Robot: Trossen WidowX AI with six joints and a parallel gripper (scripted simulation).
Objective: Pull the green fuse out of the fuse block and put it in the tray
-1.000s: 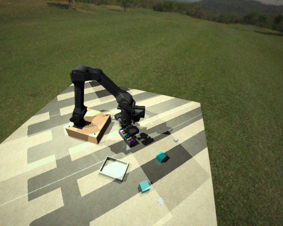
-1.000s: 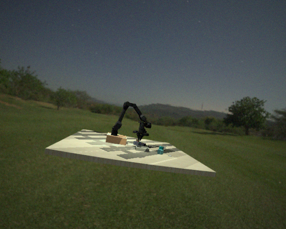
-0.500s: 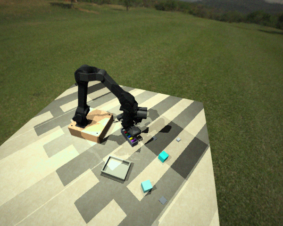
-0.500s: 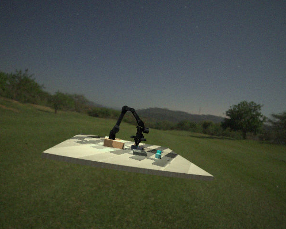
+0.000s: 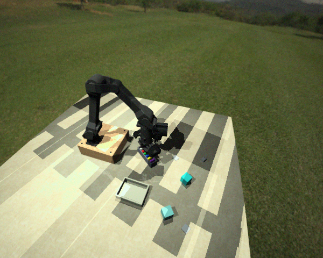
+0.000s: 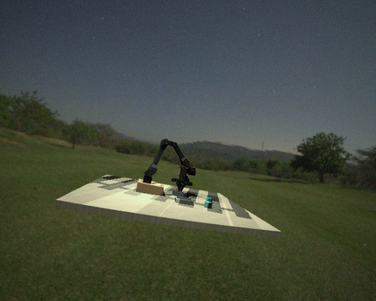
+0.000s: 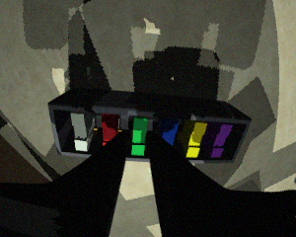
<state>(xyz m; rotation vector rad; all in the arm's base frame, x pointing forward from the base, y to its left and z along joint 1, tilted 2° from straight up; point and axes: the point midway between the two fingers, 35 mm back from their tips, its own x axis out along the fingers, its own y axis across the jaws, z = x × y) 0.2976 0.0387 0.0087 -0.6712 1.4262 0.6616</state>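
The green fuse is 20 mm below my gripper tip. The rest, counted from my gripper tip: tray (230 mm to the right, 40 mm below).
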